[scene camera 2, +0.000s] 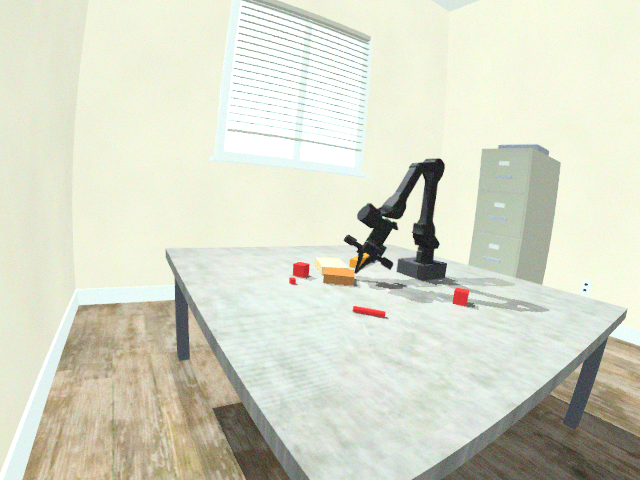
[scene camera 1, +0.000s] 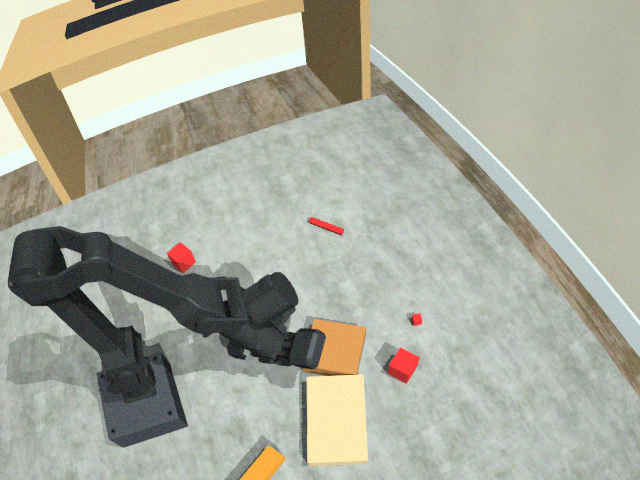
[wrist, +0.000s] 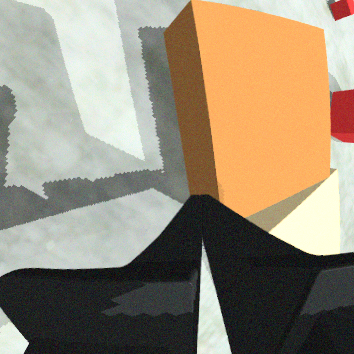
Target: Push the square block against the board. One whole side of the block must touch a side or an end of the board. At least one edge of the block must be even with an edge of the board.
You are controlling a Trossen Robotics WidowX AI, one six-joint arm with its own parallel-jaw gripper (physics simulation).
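Places are measured from the arm's base along level axes (x left, y up, z ahead), in metres.
Pixels of known places: gripper, fingertip midpoint: [scene camera 2: 354, 273] [wrist: 198, 202]; arm's base, origin of the base link: [scene camera 2: 424, 262] [scene camera 1: 137, 383].
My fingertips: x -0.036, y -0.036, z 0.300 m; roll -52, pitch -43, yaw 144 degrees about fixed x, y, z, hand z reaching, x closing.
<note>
For each thing: its top centre in the pictures, then the offset to it from my fingertips. "*": a spot on its surface instead.
- orange square block, middle of its top: [wrist: 284, 110] [scene camera 1: 334, 346] [scene camera 2: 339, 271] dx +0.002, dy +0.010, dz +0.066 m
- cream board, middle of its top: [wrist: 308, 281] [scene camera 1: 336, 417] [scene camera 2: 331, 262] dx -0.128, dy +0.010, dz +0.019 m
- tiny red cube, middle of its top: [wrist: 351, 4] [scene camera 1: 417, 317] [scene camera 2: 292, 278] dx +0.003, dy -0.004, dz +0.234 m
- red rod, middle of its top: [scene camera 1: 326, 223] [scene camera 2: 369, 309] dx +0.292, dy -0.006, dz +0.158 m
- orange bar, surface spot: [scene camera 1: 263, 465] * dx -0.168, dy +0.011, dz -0.123 m
The orange square block [scene camera 1: 341, 347] [scene camera 2: 339, 276] [wrist: 265, 110] lies flat at one end of the cream board [scene camera 1: 337, 419] [scene camera 2: 330, 265] [wrist: 320, 225]. In scene camera 1 their facing sides are slightly angled. They are close or touching near the block's lower right corner, with a narrow wedge toward the left. The block's left corner sits a little left of the board's left edge. My gripper [scene camera 2: 356, 271] [wrist: 198, 202] is shut and empty. Its tips are low at the block's arm-facing side, near the corner closest to the board; contact is unclear. Scene camera 1 hides the tips.
A red cube [scene camera 1: 403, 365] [scene camera 2: 300, 269] and a tiny red cube [scene camera 1: 416, 319] [scene camera 2: 292, 280] lie right of the block. Another red cube [scene camera 1: 181, 257] [scene camera 2: 460, 296] lies behind the arm. A red rod [scene camera 1: 325, 225] [scene camera 2: 369, 311] lies farther off. An orange bar [scene camera 1: 263, 465] lies near the board.
</note>
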